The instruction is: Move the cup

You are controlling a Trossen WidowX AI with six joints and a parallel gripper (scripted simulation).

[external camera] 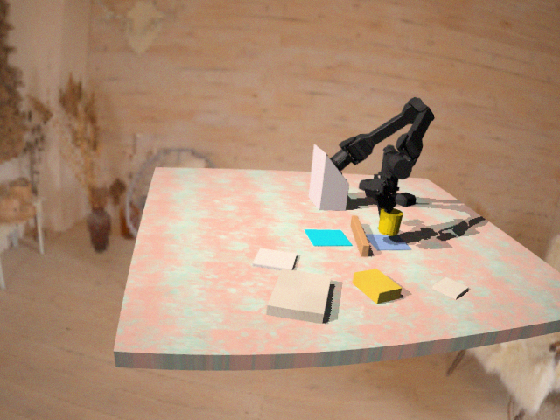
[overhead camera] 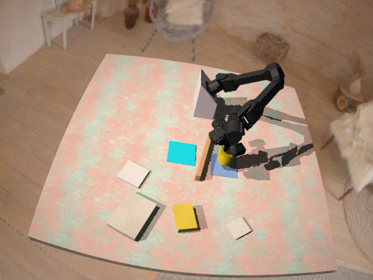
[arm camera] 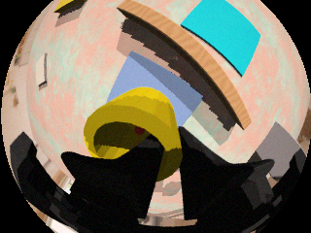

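My gripper tip is now 16 cm to the left of the cyan pad, 8 cm above it and 2 cm past it. From my gripper tip the other things lie so: red marble (3 cm to the left, 2 cm below, 2 cm ahead); wooden bar (7 cm to the right, 6 cm below); yellow cup (2 cm ahead, 1 cm to the left).
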